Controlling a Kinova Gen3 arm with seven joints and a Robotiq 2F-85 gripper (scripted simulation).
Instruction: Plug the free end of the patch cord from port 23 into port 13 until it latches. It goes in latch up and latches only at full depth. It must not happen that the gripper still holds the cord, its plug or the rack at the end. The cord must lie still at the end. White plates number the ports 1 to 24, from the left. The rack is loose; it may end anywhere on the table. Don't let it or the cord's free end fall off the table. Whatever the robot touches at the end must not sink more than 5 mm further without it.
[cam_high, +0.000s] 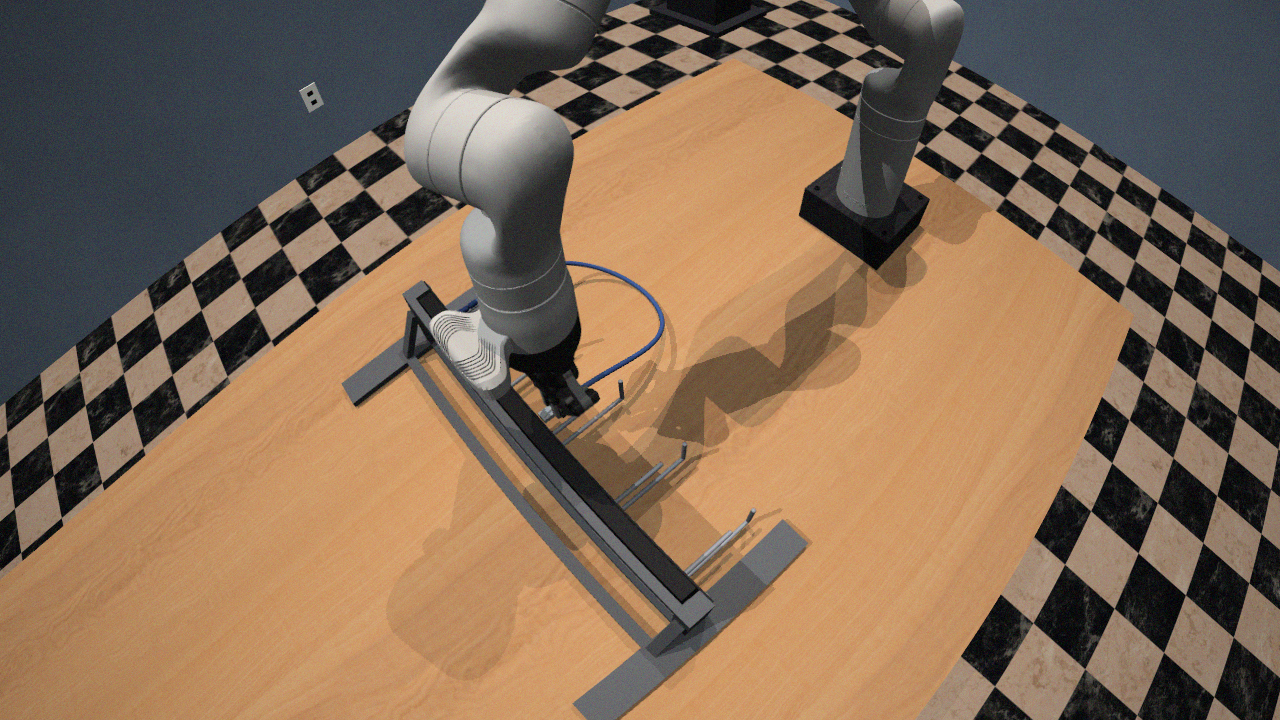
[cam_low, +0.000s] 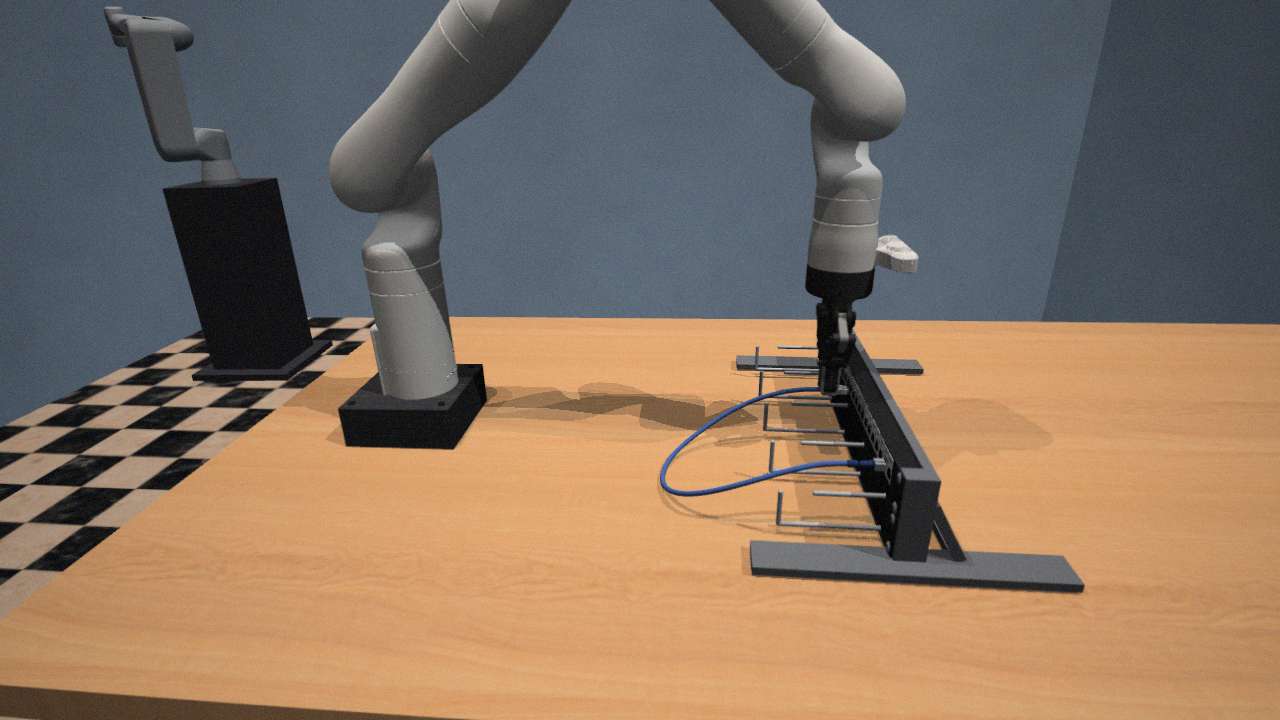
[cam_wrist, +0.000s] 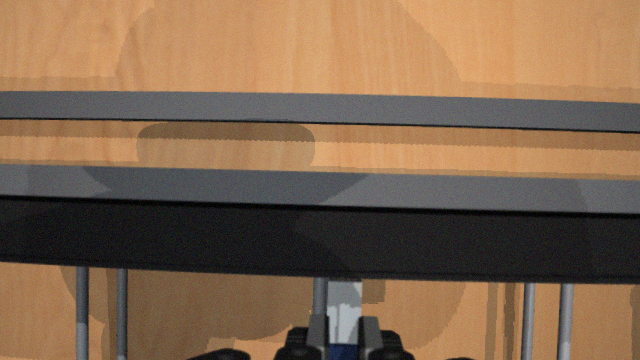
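Now: the plug 1 cm ahead of my hand and 1 cm below it.
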